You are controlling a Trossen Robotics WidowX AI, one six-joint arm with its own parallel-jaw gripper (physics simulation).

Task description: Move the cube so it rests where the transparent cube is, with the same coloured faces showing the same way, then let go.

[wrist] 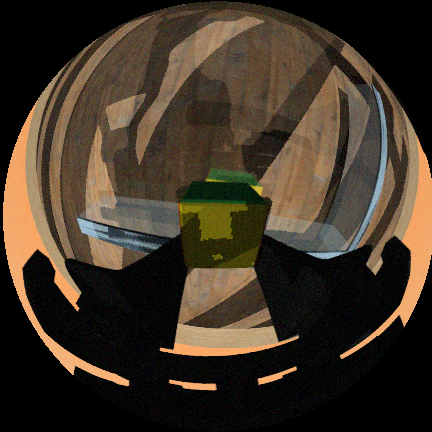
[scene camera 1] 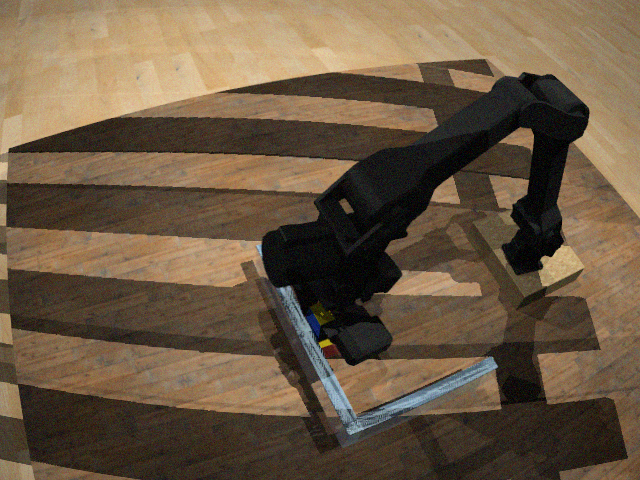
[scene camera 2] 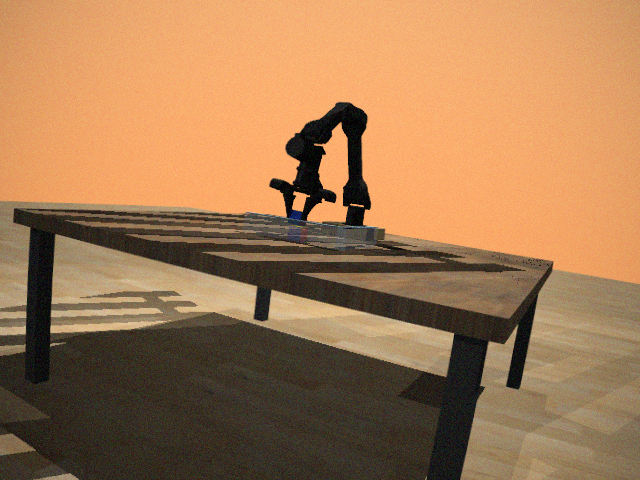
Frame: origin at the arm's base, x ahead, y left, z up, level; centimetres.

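Seen in the pictures: gripper, fingertip midpoint: [wrist: 218, 236] [scene camera 1: 314, 326]; arm's base, link origin: [scene camera 1: 522, 257] [scene camera 2: 354, 225].
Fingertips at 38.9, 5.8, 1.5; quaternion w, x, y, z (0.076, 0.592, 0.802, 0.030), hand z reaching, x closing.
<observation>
Offsets run from my fingertips to a thing's top centre, as dx, dy, dz. Level surfaces: height alone.
The cube @[-1.6, -0.3, +2.9] [scene camera 1: 322, 313] [scene camera 2: 295, 214] [wrist: 224, 232] is held between my fingertips, with yellow up, blue toward the long wall in scene camera 1, and green toward the top of the wrist view. My gripper [scene camera 1: 325, 317] [scene camera 2: 297, 216] [wrist: 218, 236] is shut on it. The transparent cube @[-1.5, +0.4, -1.7] [scene camera 1: 328, 350] [scene camera 2: 296, 235] [wrist: 233, 176] is lower, on the table beside the long wall, partly hidden by the gripper and the held cube. It shows yellow and red in scene camera 1, blue and red in scene camera 2, and green with slivers of yellow in the wrist view. The held cube is above it.
A long, low clear wall with a pale blue top edge [scene camera 1: 311, 351] [wrist: 120, 237] runs close beside both cubes. A shorter wall [scene camera 1: 429, 389] [wrist: 383, 150] meets it at a corner. The arm's base stands on a wooden block [scene camera 1: 564, 267] [scene camera 2: 381, 234]. Dark shadow bands cross the table @[dz -5.7] [scene camera 2: 413, 289].
</observation>
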